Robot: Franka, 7 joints.
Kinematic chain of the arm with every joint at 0, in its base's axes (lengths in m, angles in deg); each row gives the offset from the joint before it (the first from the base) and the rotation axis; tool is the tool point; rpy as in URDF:
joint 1: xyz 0 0 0.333 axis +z
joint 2: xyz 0 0 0 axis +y
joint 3: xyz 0 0 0.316 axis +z
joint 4: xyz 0.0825 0 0 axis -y
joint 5: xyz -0.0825 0 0.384 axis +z
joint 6: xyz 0 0 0 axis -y
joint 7: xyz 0.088 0 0 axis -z
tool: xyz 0 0 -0.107 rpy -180 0 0
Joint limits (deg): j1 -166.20..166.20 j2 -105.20..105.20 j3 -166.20..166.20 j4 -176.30..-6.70 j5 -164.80..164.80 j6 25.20..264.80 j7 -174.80..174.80
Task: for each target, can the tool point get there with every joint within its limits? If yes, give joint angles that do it. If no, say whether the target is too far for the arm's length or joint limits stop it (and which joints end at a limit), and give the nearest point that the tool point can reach.
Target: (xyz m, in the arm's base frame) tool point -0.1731 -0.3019 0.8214
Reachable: yes | joints 134.81 -76.05 28.75 -106.39 55.51 98.20 114.32
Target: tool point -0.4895 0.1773 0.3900
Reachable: yes | joints 70.05 -51.98 90.87 -137.09 48.35 171.11 -28.61
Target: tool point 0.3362 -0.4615 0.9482
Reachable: yes | joints 98.28 -38.52 -82.80 -25.95 -52.74 116.29 -24.61
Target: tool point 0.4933 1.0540 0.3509
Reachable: no: too far | nearest point 0.3636 0.7769 0.3462 | short by 0.306 m
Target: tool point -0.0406 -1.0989 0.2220
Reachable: no: too far | nearest point -0.0315 -0.8530 0.2468 | short by 0.247 m
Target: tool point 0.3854 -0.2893 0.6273
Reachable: yes | joints -28.40 -5.30 -19.95 -123.70 -48.86 231.75 74.78
